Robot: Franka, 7 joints.
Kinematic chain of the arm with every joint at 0, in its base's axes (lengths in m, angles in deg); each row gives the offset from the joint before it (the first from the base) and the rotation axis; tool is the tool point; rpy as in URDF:
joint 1: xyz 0 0 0.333 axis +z
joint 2: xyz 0 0 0 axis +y
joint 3: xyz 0 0 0.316 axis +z
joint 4: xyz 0.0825 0 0 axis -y
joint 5: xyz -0.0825 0 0.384 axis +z
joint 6: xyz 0 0 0 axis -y
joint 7: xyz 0.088 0 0 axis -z
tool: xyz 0 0 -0.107 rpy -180 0 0
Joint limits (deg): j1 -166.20..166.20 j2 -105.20..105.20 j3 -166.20..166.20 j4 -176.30..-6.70 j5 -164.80..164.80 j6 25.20..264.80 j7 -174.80..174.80
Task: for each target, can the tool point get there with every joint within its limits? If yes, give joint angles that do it. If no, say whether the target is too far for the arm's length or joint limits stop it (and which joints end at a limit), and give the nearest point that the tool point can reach.
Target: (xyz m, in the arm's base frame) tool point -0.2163 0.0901 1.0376
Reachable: yes | joints 88.28 14.74 83.11 -38.45 -63.61 232.51 139.83
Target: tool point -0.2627 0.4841 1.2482
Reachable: no: too far | nearest point -0.2110 0.3888 1.0680 | short by 0.210 m
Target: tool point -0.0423 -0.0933 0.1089
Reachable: yes | joints 67.65 88.21 -6.65 -157.29 13.59 76.71 -52.79
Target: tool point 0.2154 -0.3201 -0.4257
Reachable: no: joint limits stop it (at a limit: joint 2) | nearest point 0.2084 -0.3097 -0.3531 | short by 0.074 m
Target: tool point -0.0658 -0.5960 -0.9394
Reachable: no: too far | nearest point -0.0471 -0.4263 -0.3404 | short by 0.623 m
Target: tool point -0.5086 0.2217 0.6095
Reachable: yes | joints -140.59 -2.15 -74.02 -109.66 -76.62 200.09 30.18
